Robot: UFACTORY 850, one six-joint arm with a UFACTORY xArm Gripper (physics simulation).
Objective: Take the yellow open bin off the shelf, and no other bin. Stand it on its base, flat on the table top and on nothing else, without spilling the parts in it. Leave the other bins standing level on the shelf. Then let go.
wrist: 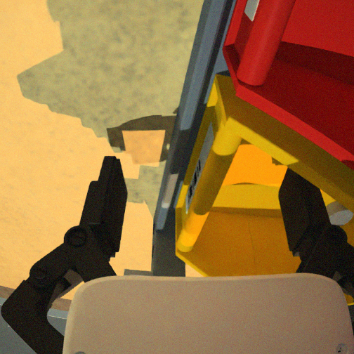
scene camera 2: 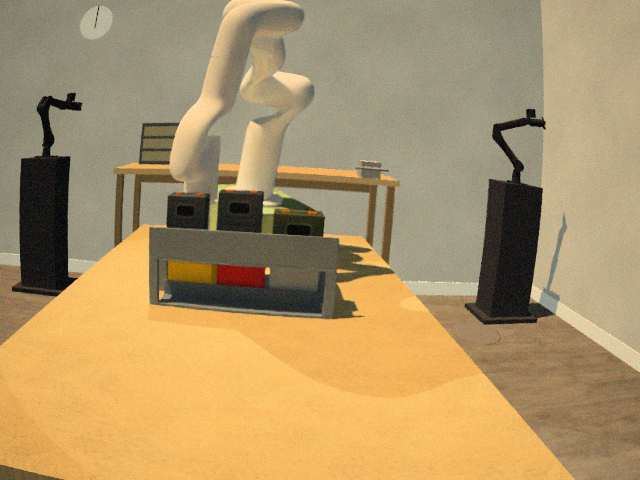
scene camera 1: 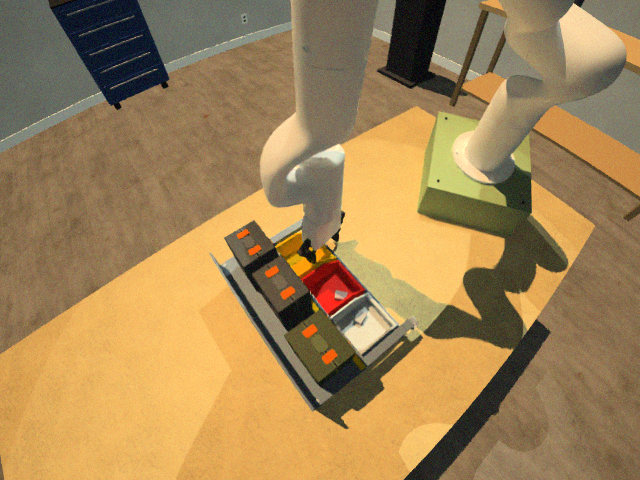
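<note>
The yellow bin [scene camera 1: 289,245] [scene camera 2: 191,272] [wrist: 240,240] is on the grey shelf [scene camera 1: 258,319] [scene camera 2: 242,250] [wrist: 200,70], at the end of the row beside the red bin [scene camera 1: 330,284] [scene camera 2: 240,276] [wrist: 300,110]. A white bin [scene camera 1: 361,335] [scene camera 2: 293,280] stands past the red one. My gripper [scene camera 1: 323,252] [wrist: 205,174] is open and holds nothing. In the wrist view its left finger is outside the bin's labelled front, and its right finger is over the bin's inside. The front bar lies between them, apart from both. A round grey part [wrist: 341,214] shows partly behind the right finger.
Three dark boxes with orange marks [scene camera 1: 249,241] [scene camera 1: 280,286] [scene camera 1: 320,343] stand above the shelf's back part, close behind the bins. The shelf stands on the orange-yellow table [scene camera 1: 129,372] [scene camera 2: 232,403] [wrist: 30,200]. The arm's green base [scene camera 1: 475,206] is at the far side.
</note>
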